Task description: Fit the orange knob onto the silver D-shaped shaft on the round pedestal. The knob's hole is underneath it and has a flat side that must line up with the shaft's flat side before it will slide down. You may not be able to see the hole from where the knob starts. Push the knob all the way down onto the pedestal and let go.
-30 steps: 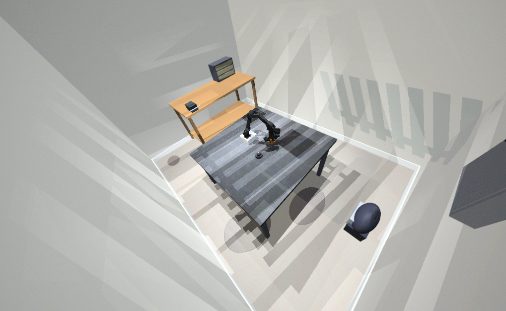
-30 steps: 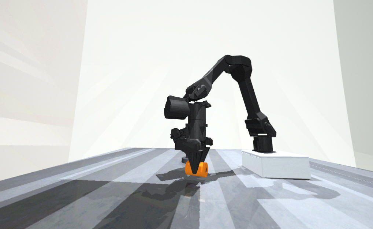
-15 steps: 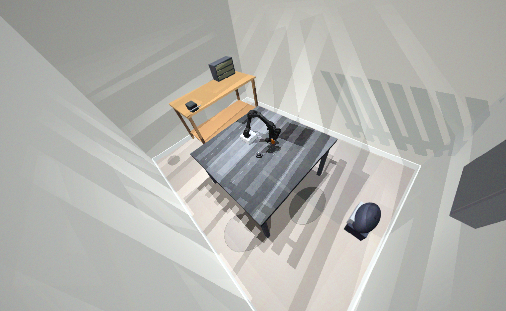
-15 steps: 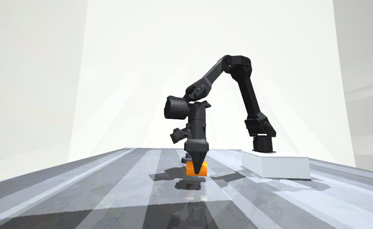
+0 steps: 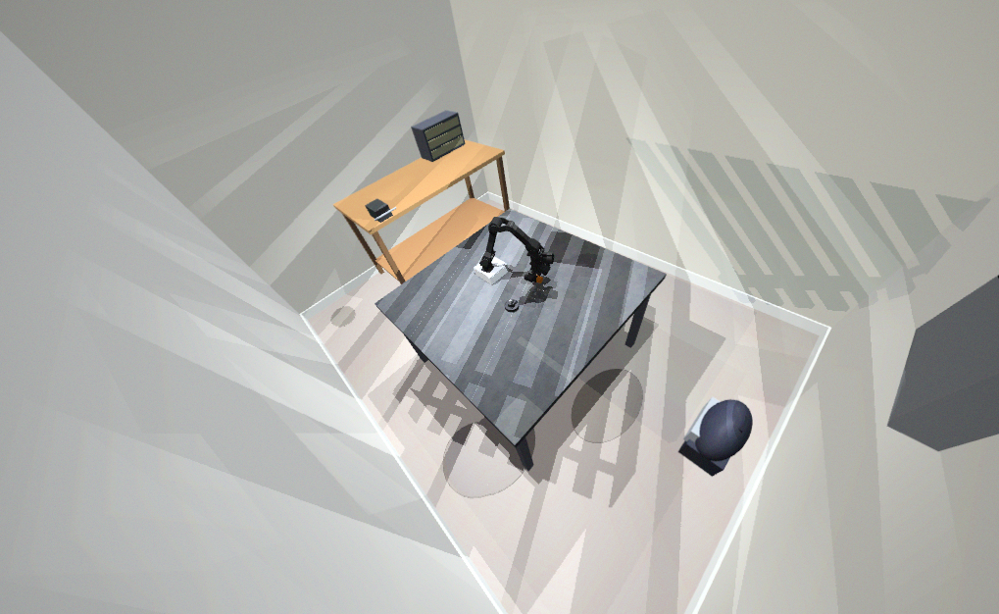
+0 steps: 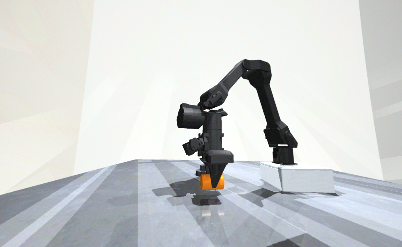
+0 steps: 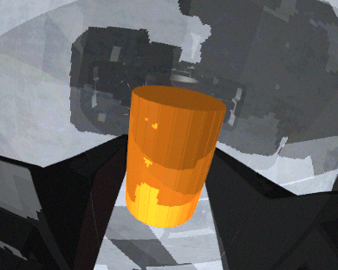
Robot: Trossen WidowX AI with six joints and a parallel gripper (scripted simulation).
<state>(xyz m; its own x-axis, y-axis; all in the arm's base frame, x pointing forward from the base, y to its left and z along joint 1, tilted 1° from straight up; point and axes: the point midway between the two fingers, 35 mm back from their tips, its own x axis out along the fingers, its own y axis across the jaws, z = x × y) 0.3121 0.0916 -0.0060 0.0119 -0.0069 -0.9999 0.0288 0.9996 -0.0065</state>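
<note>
The orange knob is 10 mm ahead of my gripper tip and 10 mm above it. Also, from my gripper tip: round pedestal 30 mm behind, 240 mm to the right, 10 mm above.
</note>
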